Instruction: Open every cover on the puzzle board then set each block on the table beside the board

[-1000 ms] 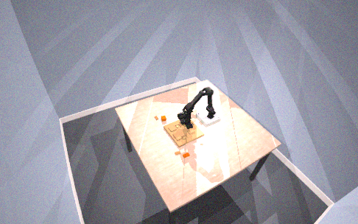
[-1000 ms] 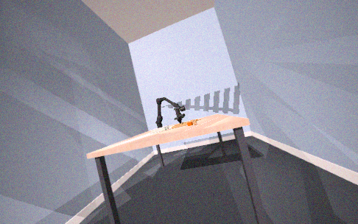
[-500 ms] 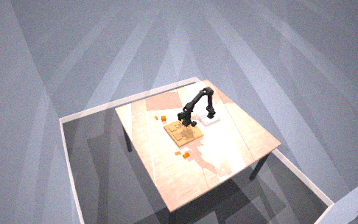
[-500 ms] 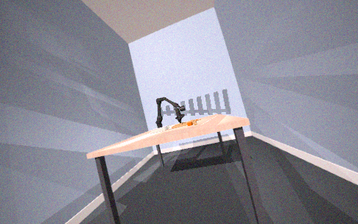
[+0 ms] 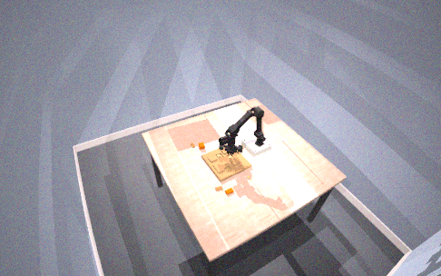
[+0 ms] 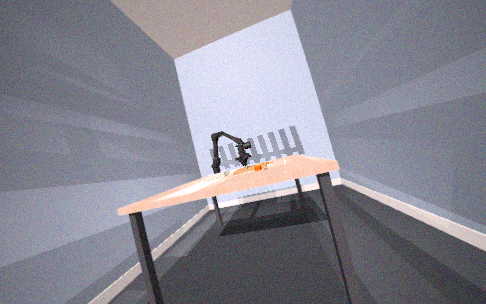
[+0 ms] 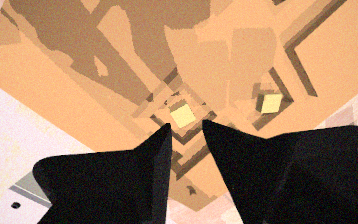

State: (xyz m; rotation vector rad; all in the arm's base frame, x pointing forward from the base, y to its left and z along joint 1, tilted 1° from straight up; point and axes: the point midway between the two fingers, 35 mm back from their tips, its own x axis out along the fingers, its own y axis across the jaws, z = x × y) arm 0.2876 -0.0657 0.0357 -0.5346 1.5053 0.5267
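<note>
Now: the tan puzzle board 6 cm ahead of my gripper tip, 2 cm below it and 1 cm to the right of it. Also, from my gripper tip: orange bit: 24 cm to the left, 24 cm ahead, 3 cm below.
</note>
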